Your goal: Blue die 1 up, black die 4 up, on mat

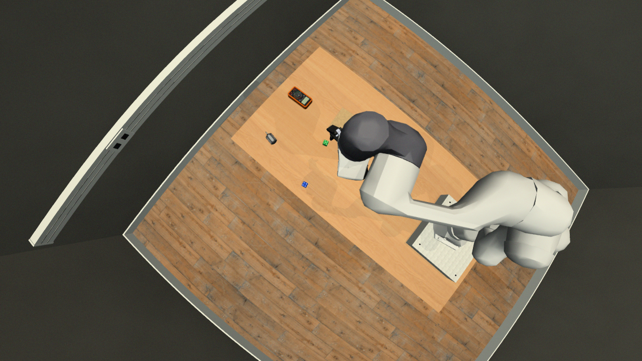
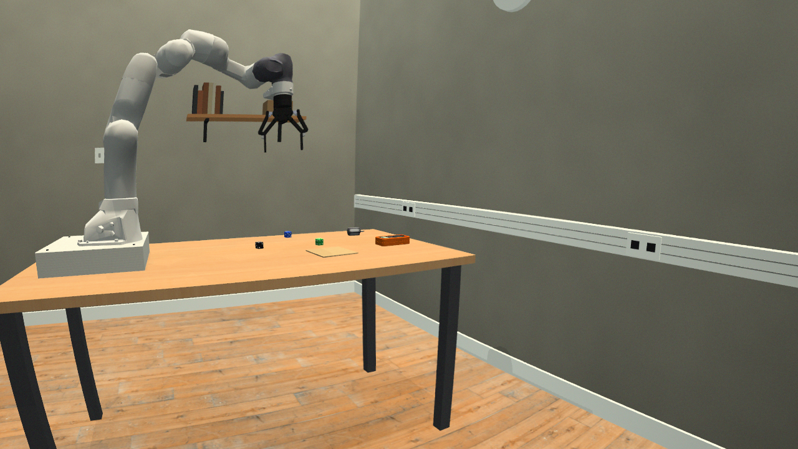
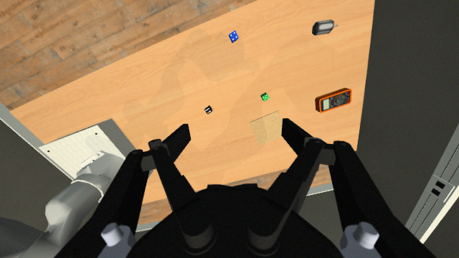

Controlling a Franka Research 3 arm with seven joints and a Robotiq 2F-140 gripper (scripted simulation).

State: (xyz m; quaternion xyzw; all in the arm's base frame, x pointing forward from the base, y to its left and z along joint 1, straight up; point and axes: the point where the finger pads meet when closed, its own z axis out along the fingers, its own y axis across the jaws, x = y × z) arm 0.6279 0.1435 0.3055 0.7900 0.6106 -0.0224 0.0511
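Now: hand 370 mm above the green die, 130 mm short of it and 80 mm to the left of it. The rest, counted from my hand: tan mat (380 mm below, 230 mm to the right, 110 mm ahead); then blue die (370 mm below, 160 mm to the left, 70 mm ahead); then black die (370 mm below, 120 mm behind, 50 mm to the right).
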